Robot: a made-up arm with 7 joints.
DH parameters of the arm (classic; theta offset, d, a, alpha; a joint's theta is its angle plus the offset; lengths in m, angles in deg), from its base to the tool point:
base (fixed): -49.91 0 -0.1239 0
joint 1: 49.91 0.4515 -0.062 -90
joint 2: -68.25 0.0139 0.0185 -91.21
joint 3: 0 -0.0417 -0.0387 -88.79
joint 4: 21.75 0.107 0.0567 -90
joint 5: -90 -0.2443 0.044 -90
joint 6: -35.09 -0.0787 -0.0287 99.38
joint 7: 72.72 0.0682 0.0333 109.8
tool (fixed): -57.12 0.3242 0 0
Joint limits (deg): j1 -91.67..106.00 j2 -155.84..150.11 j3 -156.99..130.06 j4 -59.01..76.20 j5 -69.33..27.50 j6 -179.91..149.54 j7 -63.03..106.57
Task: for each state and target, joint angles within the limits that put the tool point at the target. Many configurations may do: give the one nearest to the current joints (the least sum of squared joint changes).
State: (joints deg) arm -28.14 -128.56 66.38 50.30 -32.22 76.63 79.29
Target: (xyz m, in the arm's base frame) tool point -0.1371 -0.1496 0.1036
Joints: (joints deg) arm -24.52 -105.82 71.85 76.20 -10.21 79.44 84.84
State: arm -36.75 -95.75 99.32 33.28 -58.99 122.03 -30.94
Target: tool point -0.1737 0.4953 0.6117
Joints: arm -83.24 -123.36 62.79 23.34 -66.76 125.84 -52.83
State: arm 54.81 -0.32 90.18 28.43 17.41 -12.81 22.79
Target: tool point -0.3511 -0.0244 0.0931
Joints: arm 39.59 7.49 115.33 34.25 21.91 5.16 6.79
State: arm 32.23 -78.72 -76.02 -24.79 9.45 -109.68 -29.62
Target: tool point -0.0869 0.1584 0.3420
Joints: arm 45.84 -52.24 -38.92 -30.48 -30.04 -120.62 -17.16
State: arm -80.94 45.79 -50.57 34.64 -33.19 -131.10 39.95
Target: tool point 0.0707 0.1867 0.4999
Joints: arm -77.73 45.96 -53.62 26.66 -19.77 -124.63 21.86
